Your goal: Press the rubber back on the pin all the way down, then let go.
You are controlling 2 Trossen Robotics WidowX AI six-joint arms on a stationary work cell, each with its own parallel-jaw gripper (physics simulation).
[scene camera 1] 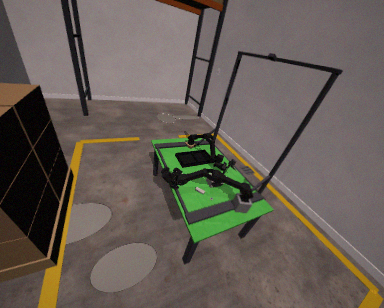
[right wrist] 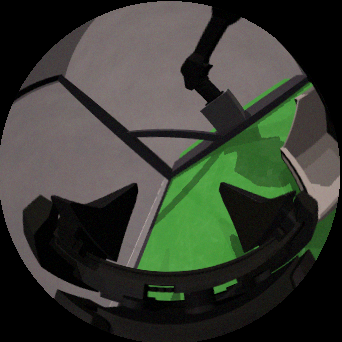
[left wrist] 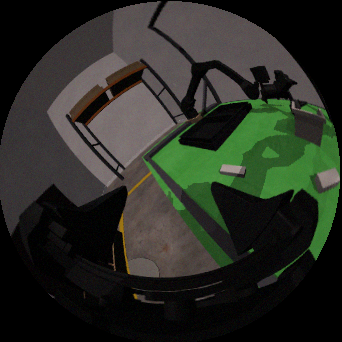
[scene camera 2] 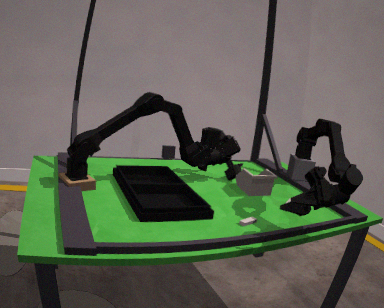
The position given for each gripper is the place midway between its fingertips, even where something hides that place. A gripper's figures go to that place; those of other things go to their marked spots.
Labels:
The left gripper (scene camera 2: 285, 203) is 89 cm from the lens. The right gripper (scene camera 2: 237, 153): 142 cm from the lens.

